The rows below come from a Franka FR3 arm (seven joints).
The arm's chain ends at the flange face. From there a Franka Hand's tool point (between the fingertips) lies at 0.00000 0.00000 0.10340 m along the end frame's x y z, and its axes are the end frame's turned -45 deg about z.
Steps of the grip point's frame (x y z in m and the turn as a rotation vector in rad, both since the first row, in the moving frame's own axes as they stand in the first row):
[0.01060 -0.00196 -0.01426 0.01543 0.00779 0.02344]
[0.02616 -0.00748 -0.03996 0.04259 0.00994 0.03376]
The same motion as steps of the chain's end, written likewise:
[0.00665 -0.00718 -0.01424 0.01642 -0.00540 0.02344]
[0.01553 -0.01991 -0.03986 0.03714 -0.02309 0.03376]

